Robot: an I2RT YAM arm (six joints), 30 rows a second.
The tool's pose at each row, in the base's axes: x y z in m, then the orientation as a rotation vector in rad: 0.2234 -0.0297 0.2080 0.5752 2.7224 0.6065; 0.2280 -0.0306 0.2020 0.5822 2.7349 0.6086; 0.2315 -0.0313 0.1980 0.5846 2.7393 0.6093; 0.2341 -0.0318 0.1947 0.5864 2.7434 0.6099; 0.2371 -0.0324 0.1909 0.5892 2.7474 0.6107; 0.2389 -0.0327 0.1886 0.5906 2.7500 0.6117
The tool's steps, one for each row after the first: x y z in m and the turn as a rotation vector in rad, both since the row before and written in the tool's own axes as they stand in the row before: -0.0033 -0.0020 0.0066 0.0037 0.0124 0.0057; -0.0027 -0.0013 0.0045 0.0013 0.0044 0.0020; -0.0019 -0.0011 0.0036 0.0012 0.0040 0.0015; -0.0023 -0.0012 0.0041 0.0012 0.0040 0.0022; -0.0013 -0.0007 0.0025 0.0004 0.0028 0.0012
